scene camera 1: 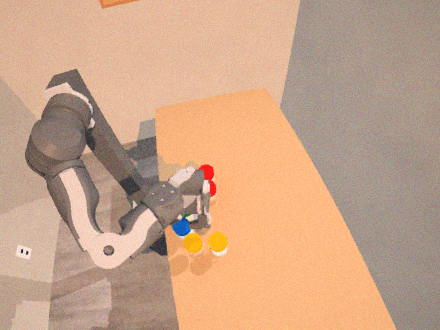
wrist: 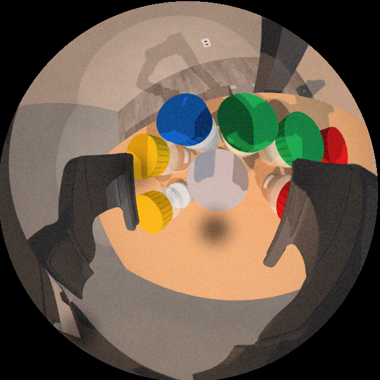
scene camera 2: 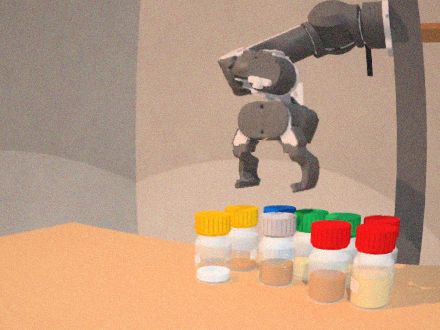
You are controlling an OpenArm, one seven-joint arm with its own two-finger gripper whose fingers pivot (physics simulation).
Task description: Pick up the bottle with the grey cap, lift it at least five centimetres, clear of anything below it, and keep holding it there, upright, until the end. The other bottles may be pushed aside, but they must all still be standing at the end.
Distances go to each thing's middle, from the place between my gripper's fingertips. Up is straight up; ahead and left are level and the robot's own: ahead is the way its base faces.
Scene:
Now: hand 90 mm above the grey-capped bottle point(scene camera 2: 276, 261) and 10 mm to the right of it. Round my hand: blue-capped bottle point(wrist: 184, 119): 90 mm below, 70 mm behind, 20 mm to the right.

